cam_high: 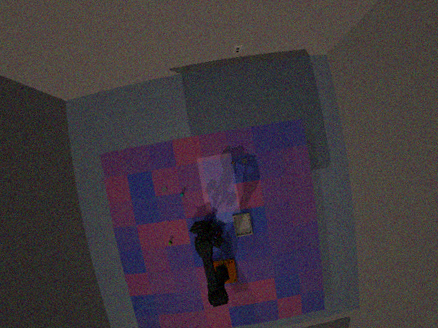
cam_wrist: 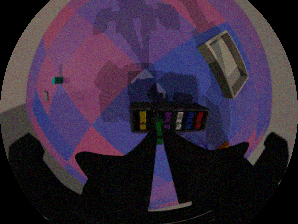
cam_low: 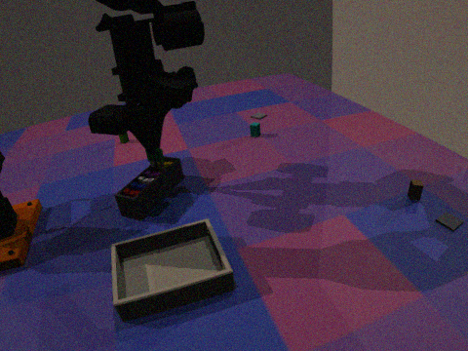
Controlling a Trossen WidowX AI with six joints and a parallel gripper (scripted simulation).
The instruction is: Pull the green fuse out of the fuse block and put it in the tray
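Right now the grey tray is 200 mm to the right of my gripper tip, 70 mm below it and 50 mm behind it. From my gripper tip the other things lie so: green fuse 10 mm below; teal cube 240 mm ahead, 80 mm to the left, 60 mm below; brown cube 320 mm ahead, 270 mm to the right, 60 mm below.
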